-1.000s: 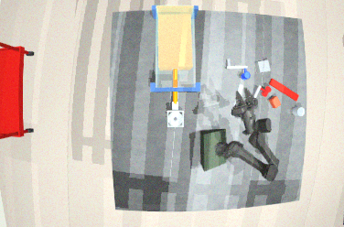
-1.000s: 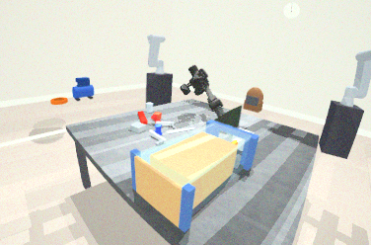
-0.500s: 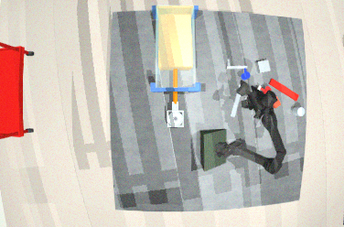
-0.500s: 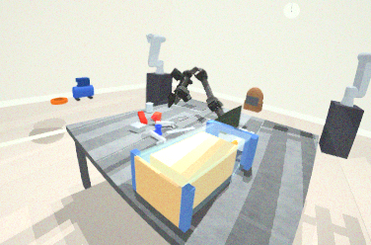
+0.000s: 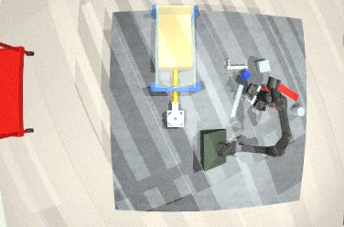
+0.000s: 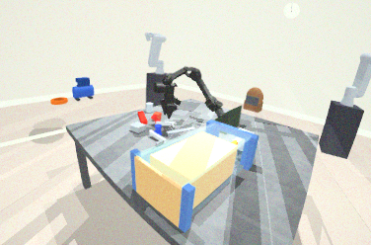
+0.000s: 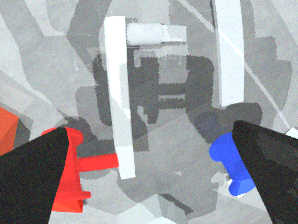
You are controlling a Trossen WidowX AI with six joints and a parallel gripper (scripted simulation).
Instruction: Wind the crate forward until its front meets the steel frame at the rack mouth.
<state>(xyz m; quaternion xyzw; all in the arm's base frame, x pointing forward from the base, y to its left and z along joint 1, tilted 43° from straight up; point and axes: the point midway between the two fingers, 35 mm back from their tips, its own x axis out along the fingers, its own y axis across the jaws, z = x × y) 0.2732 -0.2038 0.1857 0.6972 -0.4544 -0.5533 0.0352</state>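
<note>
The winch handle with red grip lies 30 mm to the right of my gripper tip and 50 mm below it. Round my gripper tip: white bar (20 mm behind, 110 mm to the left, 70 mm below); blue knob (130 mm ahead, 30 mm to the left, 50 mm below); grey cube (160 mm ahead, 100 mm to the right, 60 mm below).
</note>
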